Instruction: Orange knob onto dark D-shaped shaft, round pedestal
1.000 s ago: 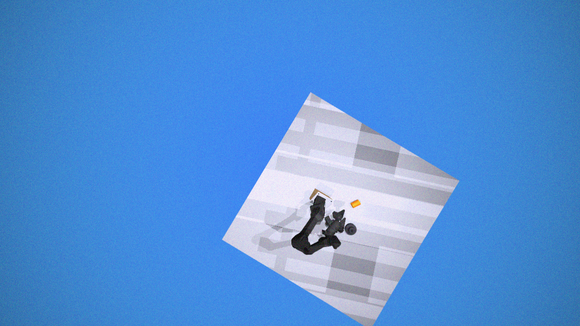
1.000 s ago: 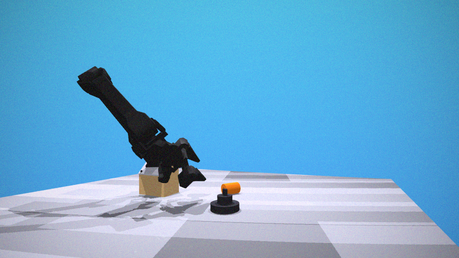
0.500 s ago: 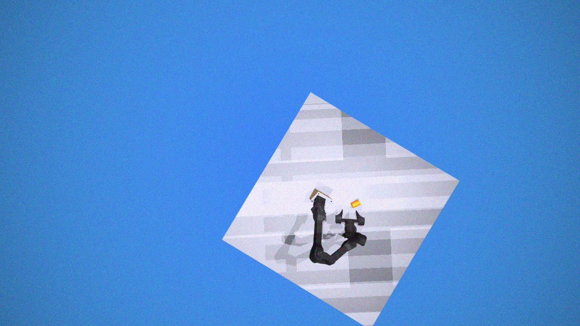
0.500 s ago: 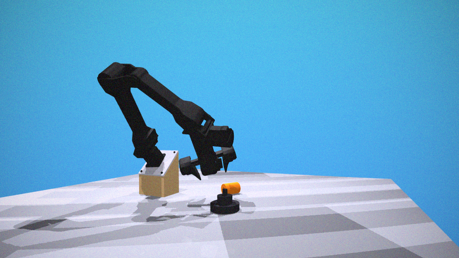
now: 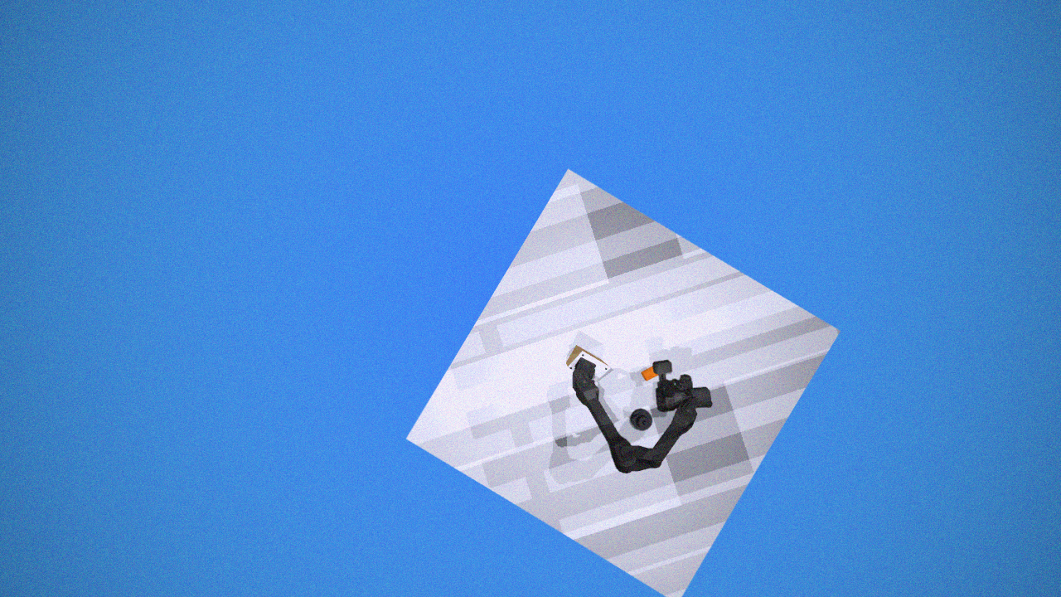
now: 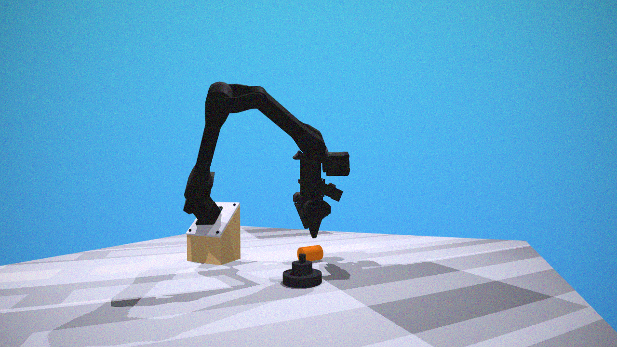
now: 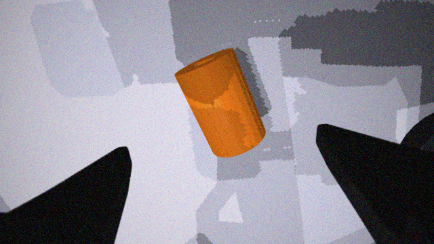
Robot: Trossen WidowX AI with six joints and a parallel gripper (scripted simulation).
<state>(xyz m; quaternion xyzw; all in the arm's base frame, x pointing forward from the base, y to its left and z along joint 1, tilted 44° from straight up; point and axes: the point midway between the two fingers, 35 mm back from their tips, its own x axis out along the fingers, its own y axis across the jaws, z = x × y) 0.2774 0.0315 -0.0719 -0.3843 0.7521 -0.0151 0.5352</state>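
Right now the orange knob is 6 cm below my gripper tip. Round my gripper tip: pedestal 5 cm ahead, 18 cm to the right, 5 cm below.
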